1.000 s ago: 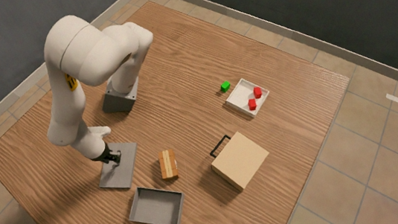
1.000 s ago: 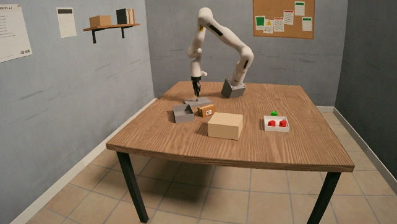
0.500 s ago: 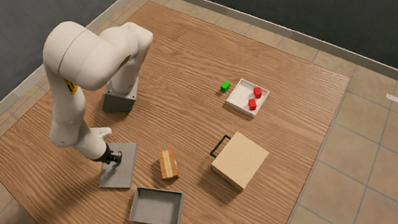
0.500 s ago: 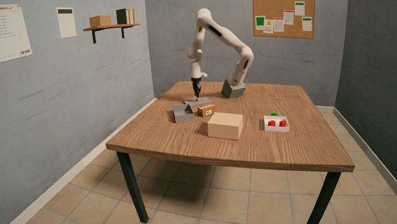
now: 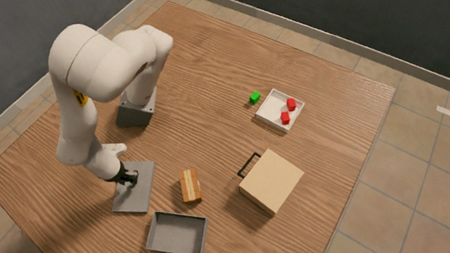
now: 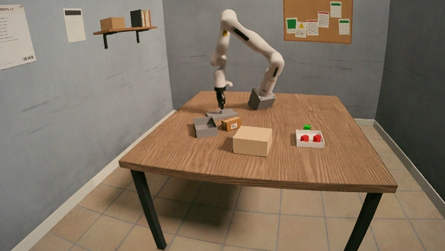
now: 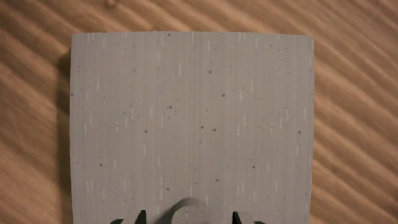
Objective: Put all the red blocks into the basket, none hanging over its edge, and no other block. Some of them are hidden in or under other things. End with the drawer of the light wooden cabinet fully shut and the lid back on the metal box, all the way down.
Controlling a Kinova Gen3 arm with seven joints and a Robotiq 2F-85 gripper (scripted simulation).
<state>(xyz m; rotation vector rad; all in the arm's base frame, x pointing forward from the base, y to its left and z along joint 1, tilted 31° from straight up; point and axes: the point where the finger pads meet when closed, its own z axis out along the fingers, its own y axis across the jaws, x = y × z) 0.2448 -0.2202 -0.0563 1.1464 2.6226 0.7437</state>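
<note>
Right now the grey lid is 60 mm below my hand. Also, from my hand: grey metal box (250 mm ahead, 30 mm to the left, 40 mm below); then blue block (180 mm ahead, 140 mm to the left, 50 mm below); then brown cardboard box (160 mm ahead, 160 mm to the left, 30 mm below).
</note>
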